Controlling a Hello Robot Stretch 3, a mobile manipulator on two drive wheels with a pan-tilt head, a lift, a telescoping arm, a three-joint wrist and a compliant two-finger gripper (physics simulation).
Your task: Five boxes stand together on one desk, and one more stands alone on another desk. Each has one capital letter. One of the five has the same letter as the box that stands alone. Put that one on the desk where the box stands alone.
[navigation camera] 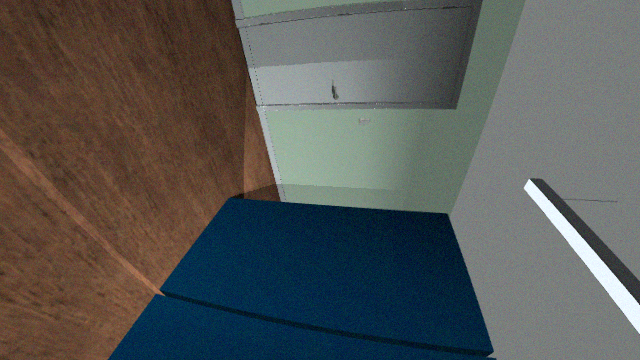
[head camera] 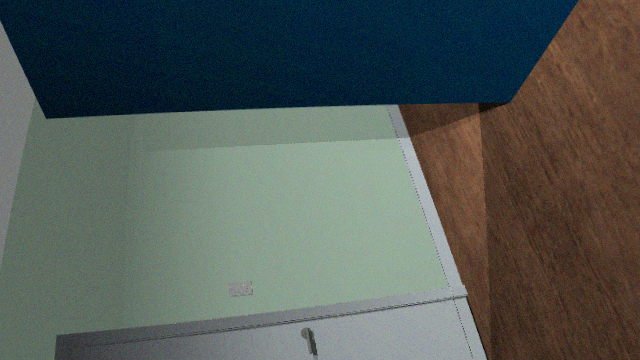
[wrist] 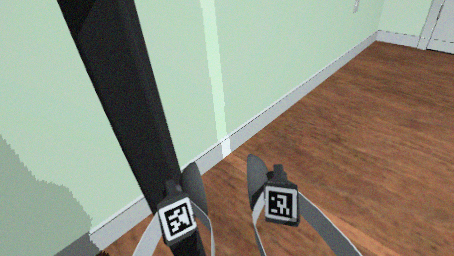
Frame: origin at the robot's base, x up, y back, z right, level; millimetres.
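Where they show: gripper, fingertip midpoint: (wrist: pixel 223 176).
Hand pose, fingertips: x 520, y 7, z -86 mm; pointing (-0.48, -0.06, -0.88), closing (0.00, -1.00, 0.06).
After its pixels a point has its place.
My gripper (wrist: pixel 223 176) @(x 520, y 7, z -86 mm) is open and empty in the wrist view, its two fingertips apart with wooden floor and the foot of a green wall behind them. It is not in the head or navigation view. The lettered boxes and the two desks do not show clearly in these views, so no letter can be read.
Blue panels (head camera: pixel 280 55) @(x 1066, y -1592, z 388 mm) (navigation camera: pixel 320 270) @(x 1010, y -1320, z 576 mm) stand along the wooden floor (head camera: pixel 570 200) @(x 0, y -1469, z -188 mm) (navigation camera: pixel 125 125) @(x 0, y -870, z -256 mm) (wrist: pixel 350 135) @(x 0, y -609, z -627 mm). A grey-white door (head camera: pixel 200 345) @(x 1439, y -2233, z -815 mm) (navigation camera: pixel 360 80) @(x 1171, y -2142, z -947 mm) is set in the green wall (head camera: pixel 280 215) @(x 954, y -2636, z -265 mm) (navigation camera: pixel 340 155) @(x 946, y -2648, z -249 mm) (wrist: pixel 280 55) @(x 303, y -362, z -872 mm). A white bar (navigation camera: pixel 585 250) @(x 2077, y -903, z 195 mm) is at the navigation view's right. A black post (wrist: pixel 120 90) rises beside the gripper.
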